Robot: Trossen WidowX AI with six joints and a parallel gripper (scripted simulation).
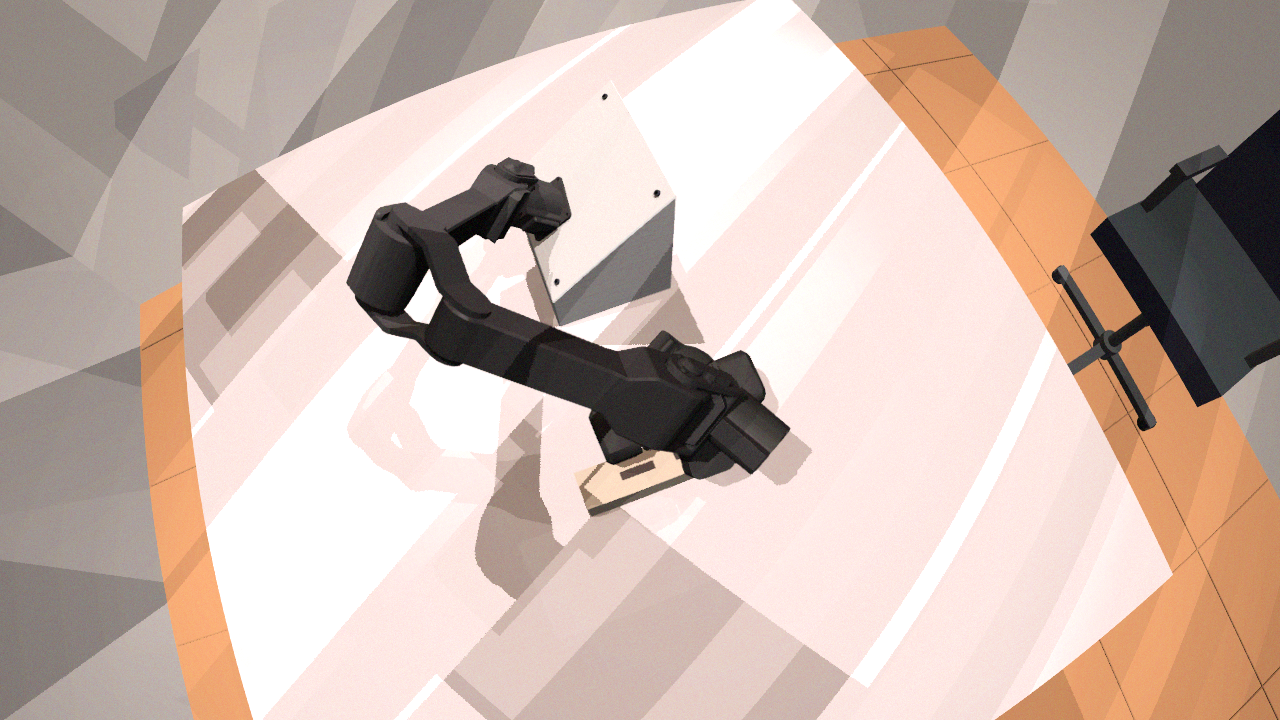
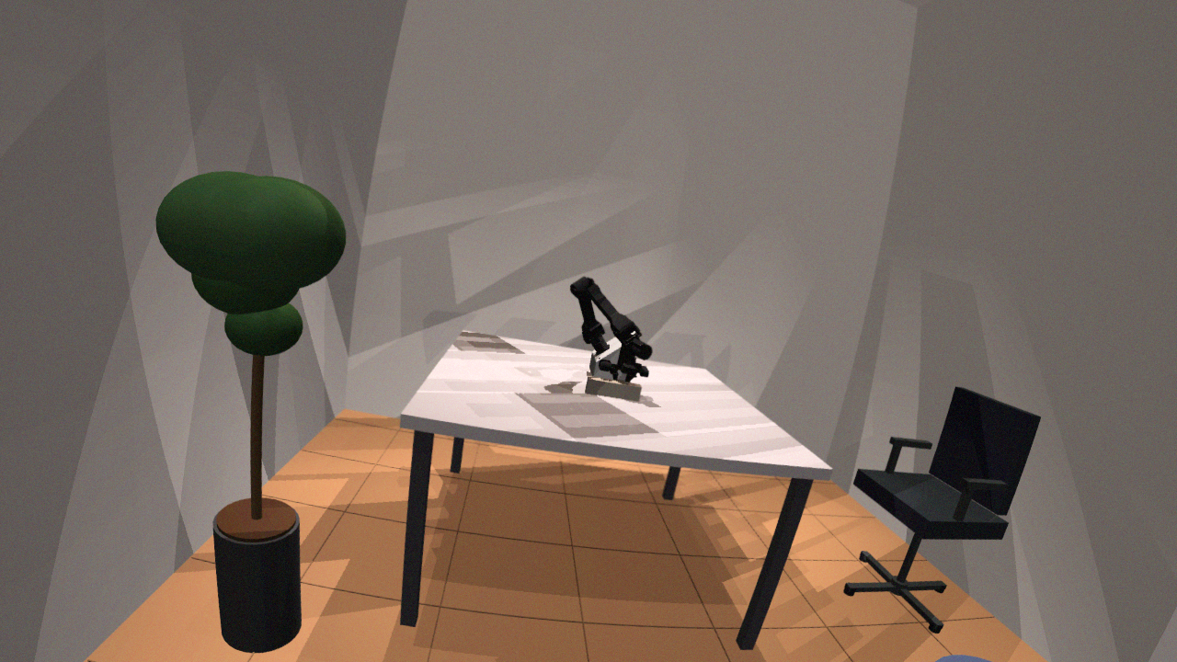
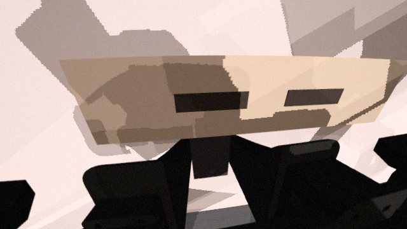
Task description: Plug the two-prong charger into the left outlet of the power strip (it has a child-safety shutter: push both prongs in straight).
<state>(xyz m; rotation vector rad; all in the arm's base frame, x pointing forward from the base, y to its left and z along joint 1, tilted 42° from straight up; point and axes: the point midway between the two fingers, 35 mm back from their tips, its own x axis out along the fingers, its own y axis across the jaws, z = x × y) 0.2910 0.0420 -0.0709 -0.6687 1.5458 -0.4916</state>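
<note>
The black two-prong charger lies 2 cm ahead of my gripper tip and 1 cm above it.
</note>
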